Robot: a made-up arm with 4 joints.
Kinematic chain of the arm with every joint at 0, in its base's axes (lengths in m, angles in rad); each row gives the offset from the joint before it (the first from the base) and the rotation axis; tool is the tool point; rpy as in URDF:
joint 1: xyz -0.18 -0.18 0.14 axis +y
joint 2: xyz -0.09 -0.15 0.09 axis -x
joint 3: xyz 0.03 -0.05 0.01 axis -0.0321 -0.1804 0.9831
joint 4: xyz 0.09 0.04 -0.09 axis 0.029 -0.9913 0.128
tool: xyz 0.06 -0.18 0.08 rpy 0 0 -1.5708
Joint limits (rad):
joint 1: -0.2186..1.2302
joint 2: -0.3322..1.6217
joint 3: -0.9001..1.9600
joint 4: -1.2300..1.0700
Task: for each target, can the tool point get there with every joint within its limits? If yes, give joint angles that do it. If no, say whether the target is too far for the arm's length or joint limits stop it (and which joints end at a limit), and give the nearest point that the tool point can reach.
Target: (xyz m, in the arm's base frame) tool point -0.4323 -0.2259 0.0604
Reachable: no: joint limits stop it (at a limit: joint 1, joint 3) | nearest point -0.2449 -0.2805 0.0882 | short by 0.197 m
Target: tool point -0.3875 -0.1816 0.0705
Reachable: no: joint limits stop it (at a limit: joint 1, joint 3) | nearest point -0.2353 -0.2539 0.0915 | short by 0.170 m
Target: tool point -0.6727 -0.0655 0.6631
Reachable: no: too far | nearest point -0.3431 -0.3088 0.4231 | short by 0.475 m
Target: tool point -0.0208 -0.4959 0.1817
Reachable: yes | joints 0.7587 0.1944 0.1199 0.2918
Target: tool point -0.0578 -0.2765 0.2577
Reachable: yes | joints 0.3433 0.0645 1.5502 0.5904
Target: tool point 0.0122 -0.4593 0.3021
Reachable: yes | joints 0.3180 1.0248 0.1276 -0.7362
